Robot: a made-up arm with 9 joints. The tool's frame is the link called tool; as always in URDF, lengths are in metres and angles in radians.
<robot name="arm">
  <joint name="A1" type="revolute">
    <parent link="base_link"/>
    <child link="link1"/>
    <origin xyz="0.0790 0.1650 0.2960" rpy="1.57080 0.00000 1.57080"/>
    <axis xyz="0 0 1"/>
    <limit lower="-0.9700" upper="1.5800"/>
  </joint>
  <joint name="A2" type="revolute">
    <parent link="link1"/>
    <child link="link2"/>
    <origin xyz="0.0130 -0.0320 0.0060" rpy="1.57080 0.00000 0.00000"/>
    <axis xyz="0 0 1"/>
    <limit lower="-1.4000" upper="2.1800"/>
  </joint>
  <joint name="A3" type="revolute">
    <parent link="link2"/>
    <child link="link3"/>
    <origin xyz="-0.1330 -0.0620 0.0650" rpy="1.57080 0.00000 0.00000"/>
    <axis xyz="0 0 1"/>
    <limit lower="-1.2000" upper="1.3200"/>
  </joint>
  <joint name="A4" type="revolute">
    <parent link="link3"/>
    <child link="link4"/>
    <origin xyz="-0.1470 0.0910 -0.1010" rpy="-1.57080 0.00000 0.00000"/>
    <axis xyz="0 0 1"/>
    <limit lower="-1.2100" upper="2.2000"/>
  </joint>
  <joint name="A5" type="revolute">
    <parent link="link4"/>
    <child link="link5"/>
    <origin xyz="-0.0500 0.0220 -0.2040" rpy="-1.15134 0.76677 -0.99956"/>
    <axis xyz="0 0 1"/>
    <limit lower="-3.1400" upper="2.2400"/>
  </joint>
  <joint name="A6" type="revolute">
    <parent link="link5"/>
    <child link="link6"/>
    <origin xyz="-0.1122 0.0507 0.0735" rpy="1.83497 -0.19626 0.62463"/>
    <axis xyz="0 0 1"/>
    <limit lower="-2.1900" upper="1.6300"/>
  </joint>
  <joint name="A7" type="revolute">
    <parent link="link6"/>
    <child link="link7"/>
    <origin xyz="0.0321 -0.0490 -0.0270" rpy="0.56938 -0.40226 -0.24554"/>
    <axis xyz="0 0 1"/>
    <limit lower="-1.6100" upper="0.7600"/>
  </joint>
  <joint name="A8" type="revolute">
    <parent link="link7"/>
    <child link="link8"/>
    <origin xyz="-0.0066 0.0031 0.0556" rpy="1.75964 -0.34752 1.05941"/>
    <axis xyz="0 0 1"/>
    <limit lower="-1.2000" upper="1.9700"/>
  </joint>
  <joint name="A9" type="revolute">
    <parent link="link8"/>
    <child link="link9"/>
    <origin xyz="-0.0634 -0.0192 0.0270" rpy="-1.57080 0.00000 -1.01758"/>
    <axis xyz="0 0 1"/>
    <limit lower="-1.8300" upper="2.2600"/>
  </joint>
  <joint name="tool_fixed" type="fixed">
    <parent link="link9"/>
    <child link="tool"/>
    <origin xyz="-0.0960 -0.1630 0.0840" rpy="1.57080 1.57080 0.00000"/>
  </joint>
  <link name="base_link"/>
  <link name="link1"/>
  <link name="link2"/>
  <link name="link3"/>
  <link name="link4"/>
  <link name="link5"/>
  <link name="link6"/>
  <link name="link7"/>
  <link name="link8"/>
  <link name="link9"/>
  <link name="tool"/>
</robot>
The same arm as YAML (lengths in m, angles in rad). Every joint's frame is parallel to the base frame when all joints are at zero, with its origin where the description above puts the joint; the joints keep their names.
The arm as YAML. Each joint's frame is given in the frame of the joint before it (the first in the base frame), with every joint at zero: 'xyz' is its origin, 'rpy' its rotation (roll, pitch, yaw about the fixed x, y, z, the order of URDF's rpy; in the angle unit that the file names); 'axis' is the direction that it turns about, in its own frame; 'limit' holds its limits. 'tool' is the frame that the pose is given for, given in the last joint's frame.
units:
  length: m
  angle: rad
joints:
  - name: A1
    type: revolute
    origin:
      xyz: [0.079, 0.165, 0.296]
      rpy: [0.0, 0.0, 0.0]
    axis: [1.0, 0.0, 0.0]
    limit:
      lower: -0.97
      upper: 1.58
  - name: A2
    type: revolute
    origin:
      xyz: [0.006, 0.013, -0.032]
      rpy: [0.0, 0.0, 0.0]
    axis: [0.0, 0.0, -1.0]
    limit:
      lower: -1.4
      upper: 2.18
  - name: A3
    type: revolute
    origin:
      xyz: [-0.062, -0.133, -0.065]
      rpy: [0.0, 0.0, 0.0]
    axis: [-1.0, 0.0, 0.0]
    limit:
      lower: -1.2
      upper: 1.32
  - name: A4
    type: revolute
    origin:
      xyz: [0.101, -0.147, -0.091]
      rpy: [0.0, 0.0, 0.0]
    axis: [0.0, 0.0, -1.0]
    limit:
      lower: -1.21
      upper: 2.2
  - name: A5
    type: revolute
    origin:
      xyz: [0.022, -0.05, 0.204]
      rpy: [0.0, 0.0, 0.0]
    axis: [0.256095, 0.921083, -0.293295]
    limit:
      lower: -3.14
      upper: 2.24
  - name: A6
    type: revolute
    origin:
      xyz: [0.125, 0.024, -0.0661]
      rpy: [0.0, 0.0, 0.0]
    axis: [-1.0, 0.0, 0.0]
    limit:
      lower: -2.19
      upper: 1.63
  - name: A7
    type: revolute
    origin:
      xyz: [0.027, -0.027, 0.052]
      rpy: [0.0, 0.0, 0.0]
    axis: [-0.775006, -0.606805, -0.176501]
    limit:
      lower: -1.61
      upper: 0.76
  - name: A8
    type: revolute
    origin:
      xyz: [-0.042, -0.033, -0.017]
      rpy: [0.0, 0.0, 0.0]
    axis: [0.0, 0.0, 1.0]
    limit:
      lower: -1.2
      upper: 1.97
  - name: A9
    type: revolute
    origin:
      xyz: [0.064, -0.017, 0.027]
      rpy: [0.0, 0.0, 0.0]
    axis: [-1.0, 0.0, 0.0]
    limit:
      lower: -1.83
      upper: 2.26
tool:
  origin:
    xyz: [-0.084, -0.096, 0.163]
    rpy: [0.0, 0.0, 0.0]

